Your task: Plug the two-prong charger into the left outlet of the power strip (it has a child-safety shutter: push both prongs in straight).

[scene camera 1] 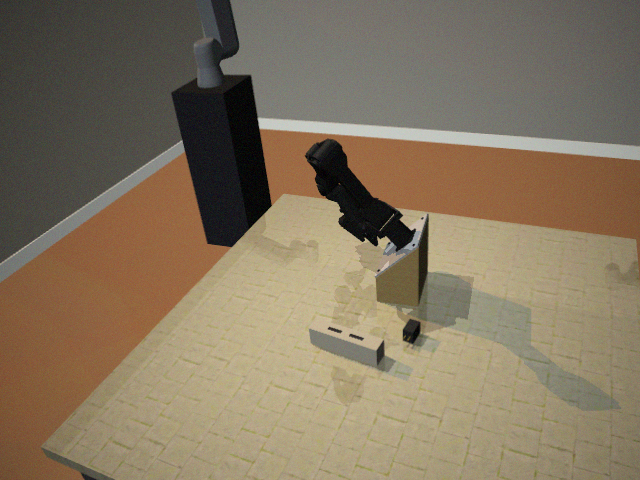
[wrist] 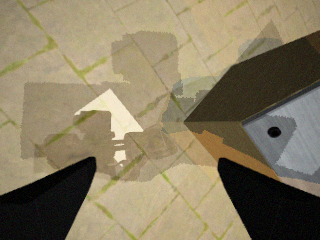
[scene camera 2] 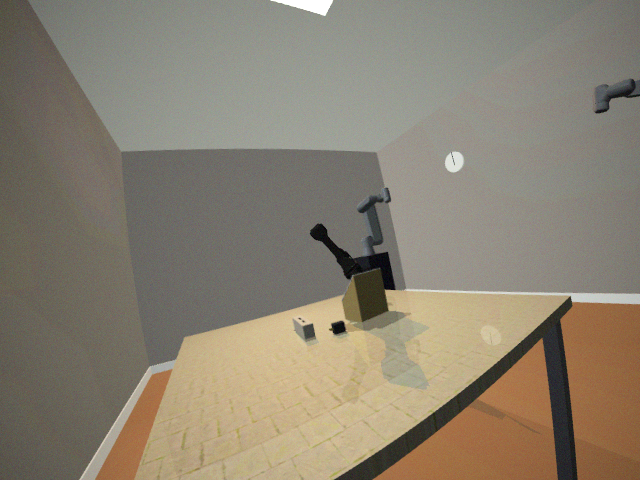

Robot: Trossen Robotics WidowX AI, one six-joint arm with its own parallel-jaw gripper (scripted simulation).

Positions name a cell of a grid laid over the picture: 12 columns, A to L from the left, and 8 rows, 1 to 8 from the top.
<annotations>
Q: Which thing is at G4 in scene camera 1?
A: My gripper.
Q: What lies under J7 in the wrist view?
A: My gripper.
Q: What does my gripper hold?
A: Nothing.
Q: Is my gripper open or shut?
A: Open.
</annotations>
